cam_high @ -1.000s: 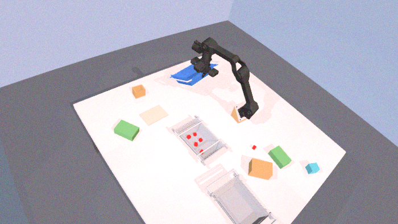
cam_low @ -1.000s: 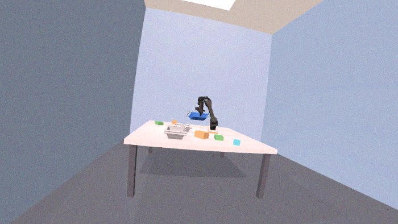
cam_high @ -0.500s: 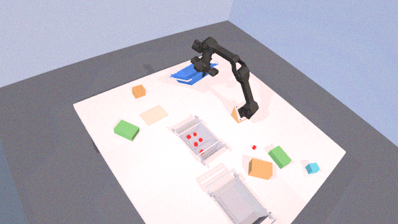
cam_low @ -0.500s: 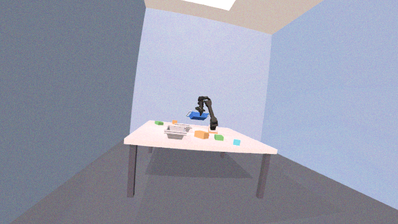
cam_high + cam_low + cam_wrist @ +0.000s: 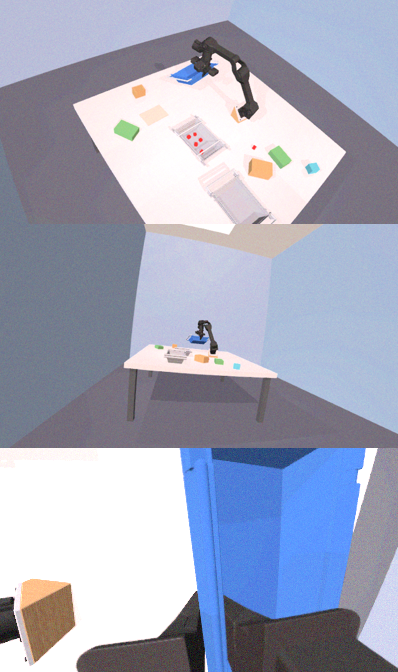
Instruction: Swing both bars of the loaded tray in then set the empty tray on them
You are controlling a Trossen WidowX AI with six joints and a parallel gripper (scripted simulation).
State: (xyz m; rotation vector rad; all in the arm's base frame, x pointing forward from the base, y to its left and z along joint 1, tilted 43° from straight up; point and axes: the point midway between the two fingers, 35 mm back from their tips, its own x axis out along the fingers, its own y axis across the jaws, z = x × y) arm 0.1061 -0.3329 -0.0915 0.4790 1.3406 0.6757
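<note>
My gripper tip is now 10 mm short of the blue tray and 70 mm to the left of it. Round my gripper tip: cyan cube 210 mm behind, 850 mm to the left, 150 mm below; then flat sheet 350 mm ahead, 10 mm to the right, 170 mm below; then orange box 80 mm ahead, 650 mm to the left, 140 mm below.
</note>
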